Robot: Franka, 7 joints.
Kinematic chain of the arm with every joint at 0, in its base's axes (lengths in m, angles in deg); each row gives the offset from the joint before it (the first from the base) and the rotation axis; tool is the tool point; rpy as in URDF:
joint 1: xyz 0 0 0.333 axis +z
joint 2: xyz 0 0 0 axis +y
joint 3: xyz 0 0 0.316 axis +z
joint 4: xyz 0.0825 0 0 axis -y
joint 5: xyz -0.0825 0 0.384 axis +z
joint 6: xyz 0 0 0 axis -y
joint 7: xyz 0.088 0 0 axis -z
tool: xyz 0 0 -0.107 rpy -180 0 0
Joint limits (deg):
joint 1: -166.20..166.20
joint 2: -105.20..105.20
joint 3: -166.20..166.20
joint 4: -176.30..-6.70
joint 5: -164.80..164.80
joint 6: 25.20..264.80
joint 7: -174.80..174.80
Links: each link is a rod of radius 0.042 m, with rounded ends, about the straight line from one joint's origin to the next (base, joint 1, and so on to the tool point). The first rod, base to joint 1, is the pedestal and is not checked.
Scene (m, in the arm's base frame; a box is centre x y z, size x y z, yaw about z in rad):
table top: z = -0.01
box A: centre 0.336 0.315 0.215 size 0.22 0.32 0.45 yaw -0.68
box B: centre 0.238 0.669 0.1 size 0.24 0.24 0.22 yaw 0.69
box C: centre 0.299 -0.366 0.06 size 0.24 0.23 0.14 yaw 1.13
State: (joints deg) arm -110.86 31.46 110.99 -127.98 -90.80 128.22 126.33
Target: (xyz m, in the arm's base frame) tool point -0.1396 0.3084 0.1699
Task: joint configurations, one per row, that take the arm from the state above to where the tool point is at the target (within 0.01 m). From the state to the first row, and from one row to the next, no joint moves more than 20 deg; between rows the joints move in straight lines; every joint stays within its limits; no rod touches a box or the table.
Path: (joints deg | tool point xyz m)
1: -95.70 12.96 114.62 -115.68 -89.01 127.67 119.08 | 0.5600 0.1184 0.5422
2: -80.54 -5.55 118.25 -103.38 -87.23 127.12 111.82 | 0.4948 0.3702 0.5814
3: -65.38 -24.05 121.88 -91.08 -85.44 126.57 104.57 | 0.3052 0.6040 0.5675
4: -50.22 -42.55 125.52 -78.79 -83.65 126.02 97.31 | 0.0174 0.7425 0.4898
5: -35.07 -61.06 129.15 -66.49 -81.86 125.47 90.06 | -0.2982 0.7357 0.3536
6: -19.91 -79.56 132.78 -54.19 -80.08 124.92 82.80 | -0.5546 0.5847 0.1772
7: -25.73 -66.96 138.35 -71.60 -81.99 128.93 90.06 | -0.4305 0.6368 0.1882
8: -31.56 -54.37 143.92 -89.02 -83.90 132.94 97.31 | -0.3237 0.6325 0.1823
9: -37.38 -41.77 149.49 -106.43 -85.81 136.96 104.57 | -0.2462 0.5851 0.1719
10: -43.21 -29.18 155.06 -123.85 -87.72 140.97 111.82 | -0.1962 0.5085 0.1658
11: -49.03 -16.58 160.63 -141.26 -89.63 144.98 119.08 | -0.1646 0.4138 0.1665
12: -54.86 -3.99 166.20 -158.68 -91.54 149.00 126.33 | -0.1396 0.3084 0.1699

